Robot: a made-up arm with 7 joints.
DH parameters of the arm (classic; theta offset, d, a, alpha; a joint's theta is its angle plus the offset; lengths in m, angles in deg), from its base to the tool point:
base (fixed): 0 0 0 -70
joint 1: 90 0 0 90
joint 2: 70 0 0 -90
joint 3: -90 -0.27 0.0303 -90
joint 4: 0 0 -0.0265 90
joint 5: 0 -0.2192 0 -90
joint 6: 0 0 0 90
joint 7: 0 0 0 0
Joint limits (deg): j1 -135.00..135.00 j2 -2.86..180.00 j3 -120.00..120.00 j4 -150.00..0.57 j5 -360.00..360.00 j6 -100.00..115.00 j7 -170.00..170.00
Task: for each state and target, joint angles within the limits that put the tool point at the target. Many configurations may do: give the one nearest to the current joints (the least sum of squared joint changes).
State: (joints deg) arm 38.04 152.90 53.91 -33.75 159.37 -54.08 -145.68
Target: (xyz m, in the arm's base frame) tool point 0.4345 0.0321 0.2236
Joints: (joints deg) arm 58.15 177.73 53.39 -25.54 159.37 -54.08 -145.68
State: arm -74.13 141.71 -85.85 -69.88 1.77 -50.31 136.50
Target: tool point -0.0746 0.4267 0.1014
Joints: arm -79.83 146.48 -106.93 -64.39 1.77 -50.31 136.50
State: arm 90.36 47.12 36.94 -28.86 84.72 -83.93 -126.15
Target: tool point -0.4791 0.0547 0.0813
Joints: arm 107.31 22.29 34.52 -26.99 84.72 -83.93 -126.15
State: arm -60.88 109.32 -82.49 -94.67 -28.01 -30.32 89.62
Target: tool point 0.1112 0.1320 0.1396
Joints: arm -82.30 134.12 -57.99 -140.95 -28.01 -30.32 89.62
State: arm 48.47 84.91 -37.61 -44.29 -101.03 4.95 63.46
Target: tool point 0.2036 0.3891 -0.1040
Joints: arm -2.28 84.90 -21.42 -60.77 -101.03 4.95 63.46
